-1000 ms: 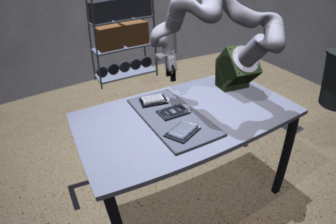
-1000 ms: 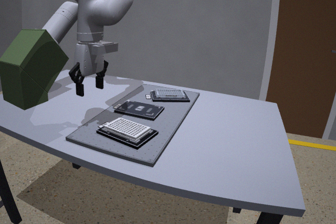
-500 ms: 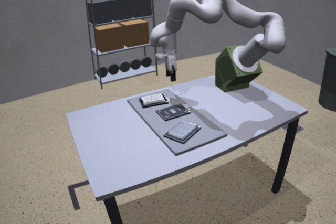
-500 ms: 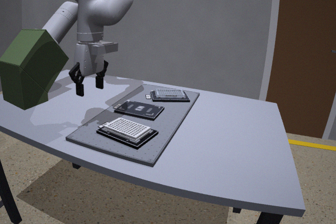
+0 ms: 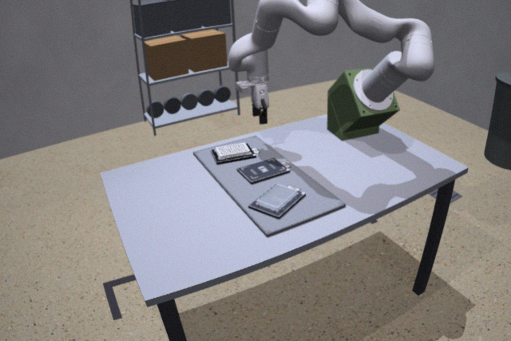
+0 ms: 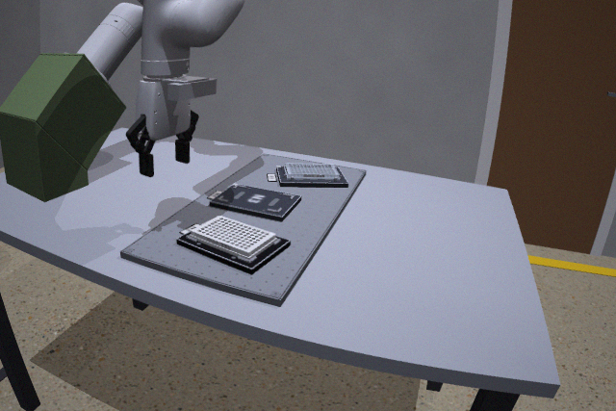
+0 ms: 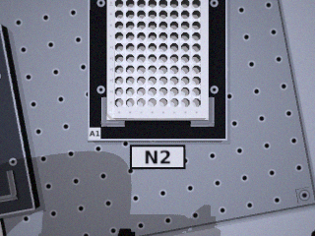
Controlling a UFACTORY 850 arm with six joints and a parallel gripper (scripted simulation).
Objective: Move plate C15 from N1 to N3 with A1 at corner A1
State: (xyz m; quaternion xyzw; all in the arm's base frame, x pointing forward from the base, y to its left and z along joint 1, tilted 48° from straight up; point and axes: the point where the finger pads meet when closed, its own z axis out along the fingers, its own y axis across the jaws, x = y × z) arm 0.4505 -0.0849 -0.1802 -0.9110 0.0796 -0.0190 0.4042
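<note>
Right now the clear well plate is 130 mm ahead of my hand, 410 mm to the left of it and 110 mm below it. Round my hand: nest A1 mark: 70 mm ahead, 80 mm to the left, 120 mm below; then white plate C51: 130 mm ahead, 10 mm to the left, 110 mm below; then nest N3: 90 mm ahead, 200 mm to the left, 130 mm below.
</note>
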